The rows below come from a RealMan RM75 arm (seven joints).
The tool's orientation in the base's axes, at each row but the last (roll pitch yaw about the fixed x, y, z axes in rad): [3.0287 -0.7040 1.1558]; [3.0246 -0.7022 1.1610]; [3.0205 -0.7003 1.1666]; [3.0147 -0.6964 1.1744]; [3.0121 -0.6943 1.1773]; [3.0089 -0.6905 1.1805]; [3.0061 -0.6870 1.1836]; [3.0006 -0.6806 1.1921]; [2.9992 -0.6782 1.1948]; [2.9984 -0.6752 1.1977]
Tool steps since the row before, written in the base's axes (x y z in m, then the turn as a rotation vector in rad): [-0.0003 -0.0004 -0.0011 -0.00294 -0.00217 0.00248]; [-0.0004 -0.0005 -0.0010 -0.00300 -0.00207 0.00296]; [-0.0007 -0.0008 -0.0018 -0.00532 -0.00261 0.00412]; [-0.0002 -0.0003 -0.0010 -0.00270 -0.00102 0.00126]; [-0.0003 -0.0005 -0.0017 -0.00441 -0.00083 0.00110]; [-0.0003 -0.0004 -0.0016 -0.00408 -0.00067 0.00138]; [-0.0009 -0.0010 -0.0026 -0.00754 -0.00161 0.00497]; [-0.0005 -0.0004 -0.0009 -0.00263 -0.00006 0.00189]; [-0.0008 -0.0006 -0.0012 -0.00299 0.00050 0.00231]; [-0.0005 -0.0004 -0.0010 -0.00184 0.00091 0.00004]
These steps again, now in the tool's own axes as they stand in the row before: [-0.0011 -0.0002 0.0005 -0.00081 -0.00136 -0.00412]; [-0.0011 -0.0002 0.0003 -0.00045 -0.00142 -0.00445]; [-0.0019 -0.0004 0.0007 -0.00078 -0.00311 -0.00647]; [-0.0009 -0.0001 0.0005 -0.00071 -0.00180 -0.00249]; [-0.0015 -0.0002 0.0009 -0.00118 -0.00341 -0.00288]; [-0.0014 -0.0002 0.0009 -0.00080 -0.00316 -0.00289]; [-0.0026 -0.0006 0.0011 -0.00020 -0.00542 -0.00739]; [-0.0010 -0.0004 0.0003 0.00039 -0.00210 -0.00244]; [-0.0014 -0.0006 0.0003 0.00096 -0.00262 -0.00259]; [-0.0011 -0.0004 0.0004 0.00016 -0.00204 -0.00021]
